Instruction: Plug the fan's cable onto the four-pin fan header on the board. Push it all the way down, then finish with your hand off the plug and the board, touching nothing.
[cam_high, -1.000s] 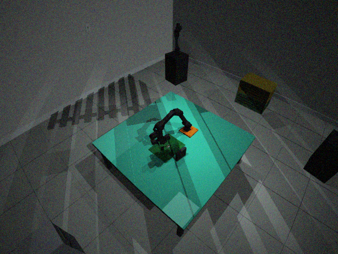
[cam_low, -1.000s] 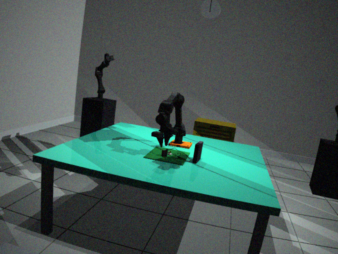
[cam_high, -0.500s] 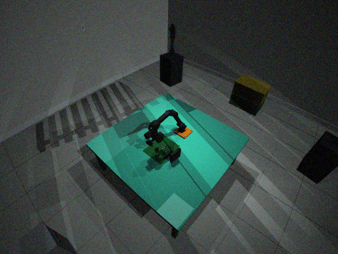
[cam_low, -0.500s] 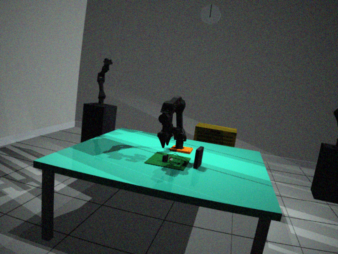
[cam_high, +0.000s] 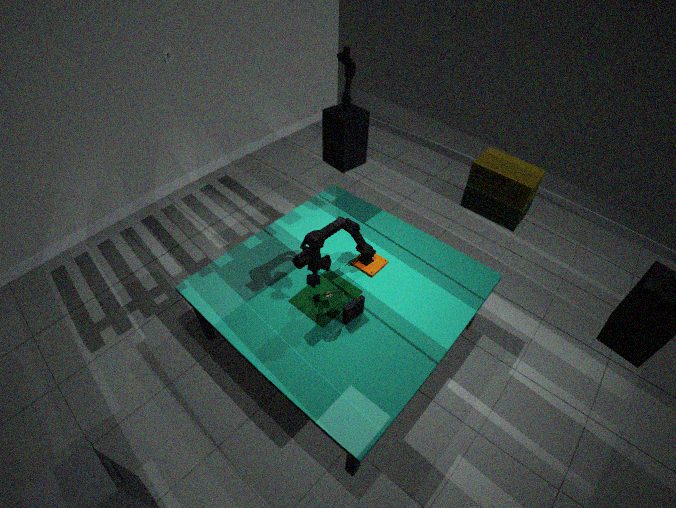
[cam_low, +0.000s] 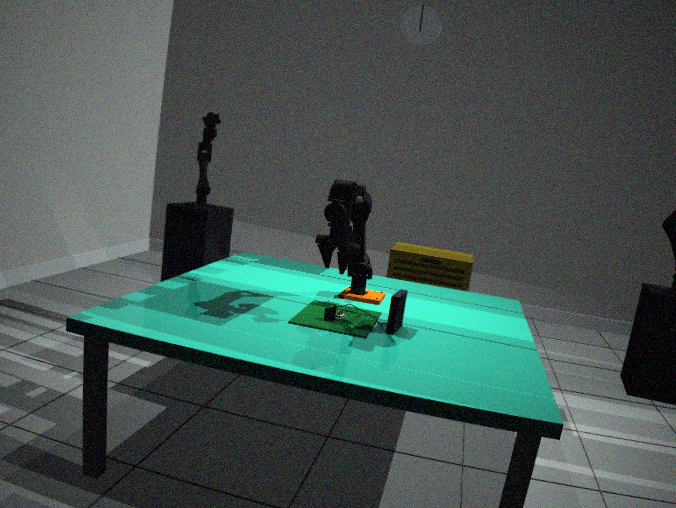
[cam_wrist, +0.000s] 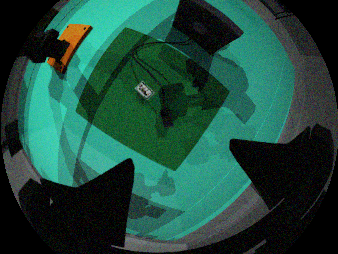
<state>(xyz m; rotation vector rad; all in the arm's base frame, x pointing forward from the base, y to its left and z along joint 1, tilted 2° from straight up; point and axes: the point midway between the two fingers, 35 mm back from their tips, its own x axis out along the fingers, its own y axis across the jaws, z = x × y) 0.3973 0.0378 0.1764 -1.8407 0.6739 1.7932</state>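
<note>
Right now my gripper tip is 1 cm past the dark fan plug and 14 cm above it. The rest, counted from my gripper tip: black fan: 8 cm behind, 19 cm to the left, 10 cm below; then green board: 6 cm behind, 1 cm to the left, 18 cm below.
</note>
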